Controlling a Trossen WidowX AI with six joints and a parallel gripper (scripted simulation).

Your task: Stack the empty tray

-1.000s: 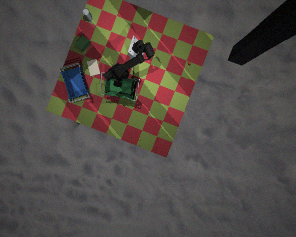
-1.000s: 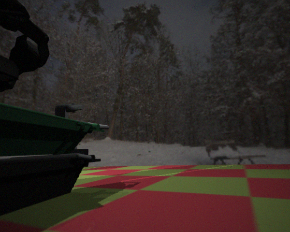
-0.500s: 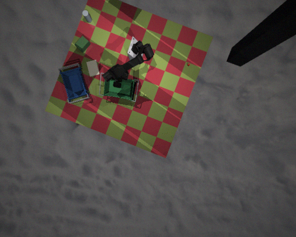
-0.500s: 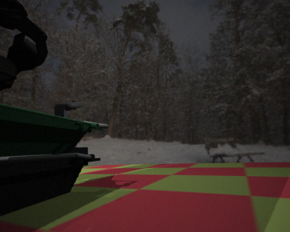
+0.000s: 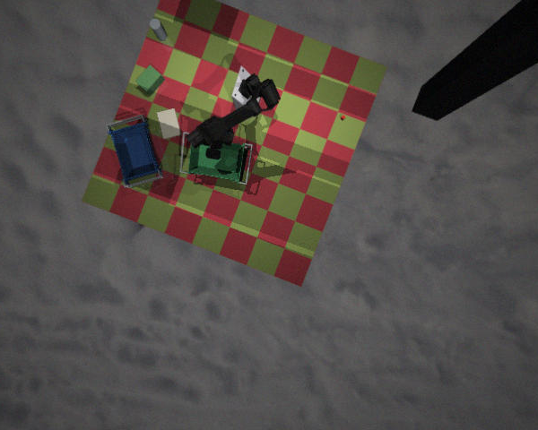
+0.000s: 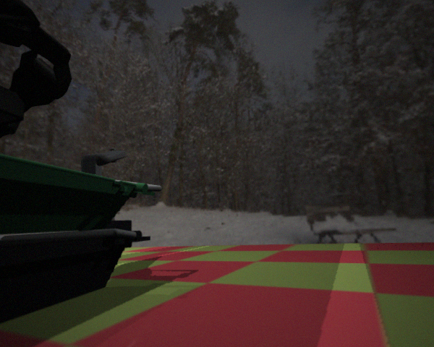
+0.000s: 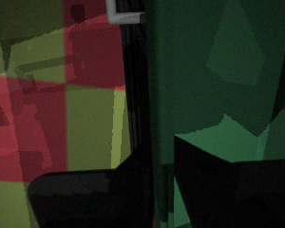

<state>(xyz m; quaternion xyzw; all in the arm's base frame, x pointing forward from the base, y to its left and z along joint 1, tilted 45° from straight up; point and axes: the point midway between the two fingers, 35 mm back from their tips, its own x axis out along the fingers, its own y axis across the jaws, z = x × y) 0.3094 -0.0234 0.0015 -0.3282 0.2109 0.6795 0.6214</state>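
Right now my gripper tip is 8 cm short of the green tray, 2 cm below it and 1 cm to the right of it. Round my gripper tip: cream block (34 cm to the right, 10 cm below, 4 cm behind); green block (51 cm to the right, 21 cm behind, 9 cm below).
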